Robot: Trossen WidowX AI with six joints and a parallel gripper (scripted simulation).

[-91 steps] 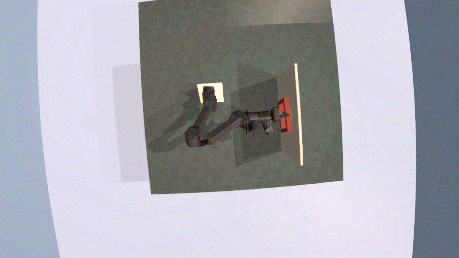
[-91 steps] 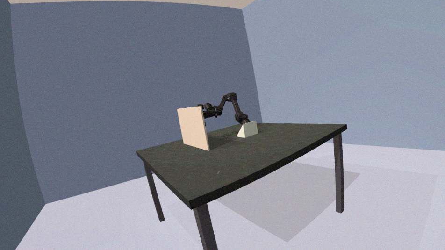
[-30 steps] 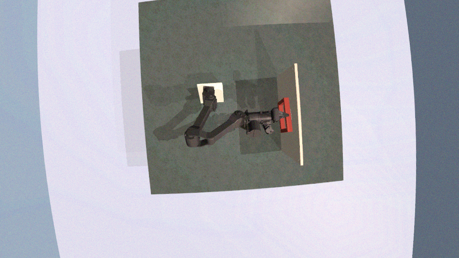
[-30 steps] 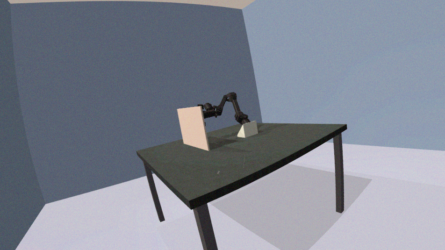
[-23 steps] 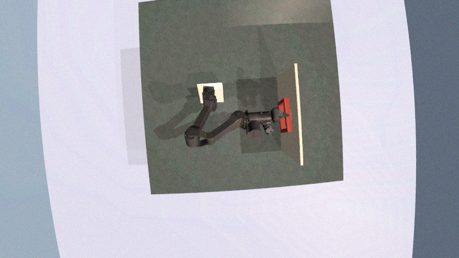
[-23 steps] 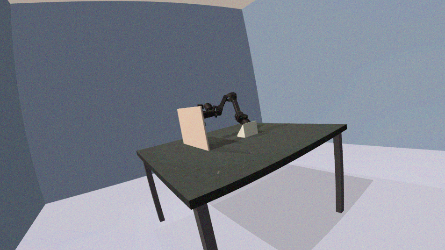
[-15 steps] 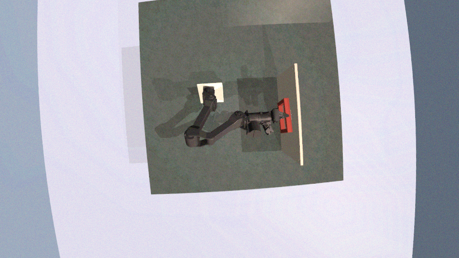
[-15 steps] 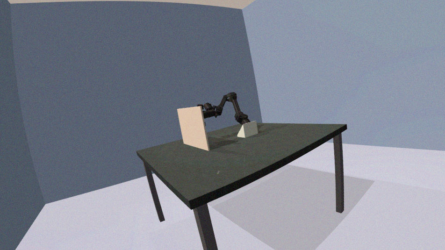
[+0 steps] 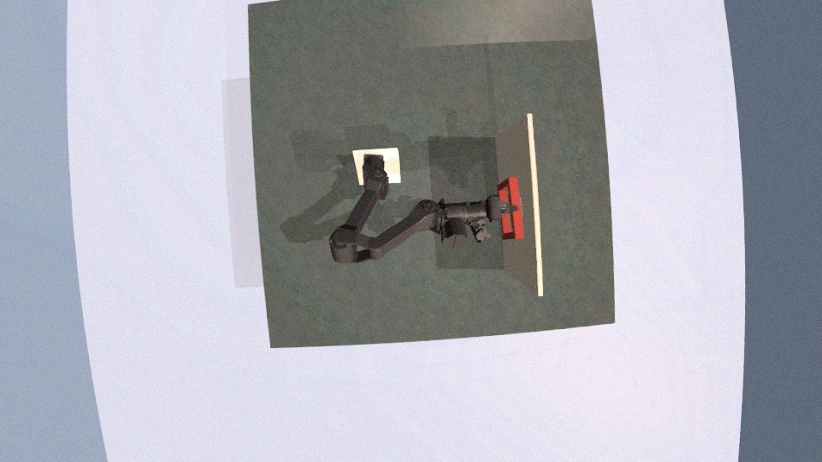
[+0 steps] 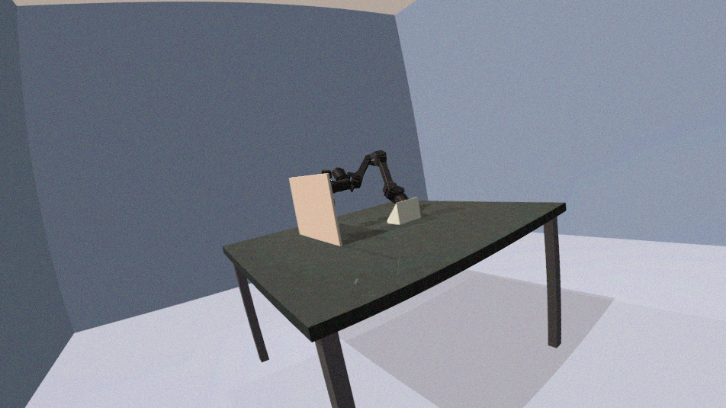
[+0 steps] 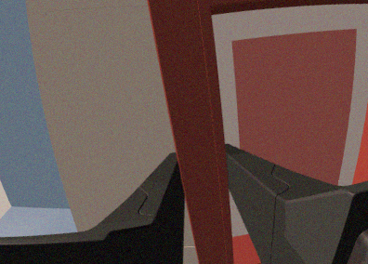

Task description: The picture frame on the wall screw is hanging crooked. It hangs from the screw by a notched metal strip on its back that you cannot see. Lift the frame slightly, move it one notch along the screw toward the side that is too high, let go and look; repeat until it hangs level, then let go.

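Now: gripper tip 60 mm above the picture frame and 10 mm short of it. Also, from my gripper tip: beige wall panel: 80 mm below, 20 mm ahead, 10 mm to the left.
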